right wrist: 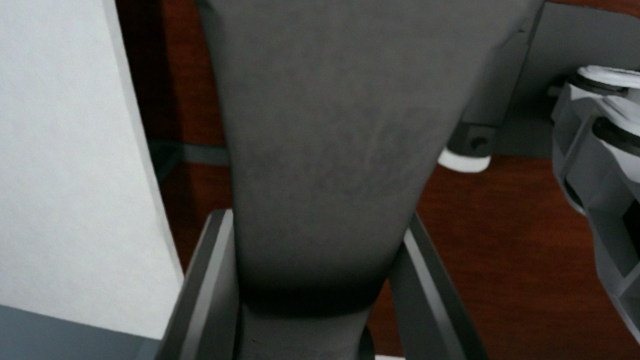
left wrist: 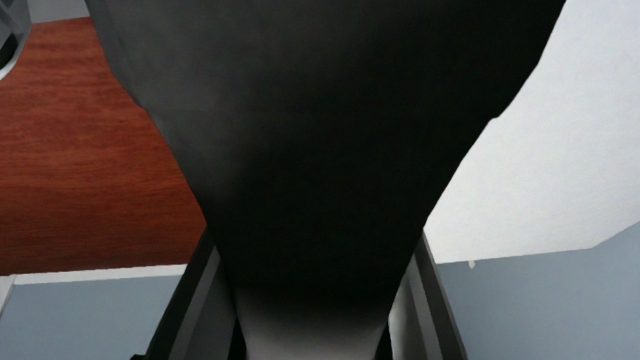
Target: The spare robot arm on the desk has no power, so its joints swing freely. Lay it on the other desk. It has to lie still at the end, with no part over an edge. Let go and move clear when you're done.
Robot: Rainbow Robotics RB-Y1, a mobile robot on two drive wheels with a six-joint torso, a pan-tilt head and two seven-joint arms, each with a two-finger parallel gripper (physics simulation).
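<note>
The spare arm's dark grey link [left wrist: 320,125] [right wrist: 330,100] fills the middle of both wrist views. My left gripper [left wrist: 317,215] is shut on one part of the arm, with a finger on each side of it. My right gripper [right wrist: 313,227] is shut on another part, also with a finger on each side. A white desk top [left wrist: 550,175] lies beyond the link at the right of the left wrist view. A white desk top [right wrist: 75,150] also shows at the left of the right wrist view; I cannot tell which desk either is. The arm's ends are out of view.
Red-brown wooden floor [left wrist: 100,175] [right wrist: 490,225] shows beside the link. The desk's straight edge runs down left of the link in the right wrist view. Grey and white robot parts [right wrist: 590,175] stand at the right there. A blue-grey wall [left wrist: 90,320] borders the floor.
</note>
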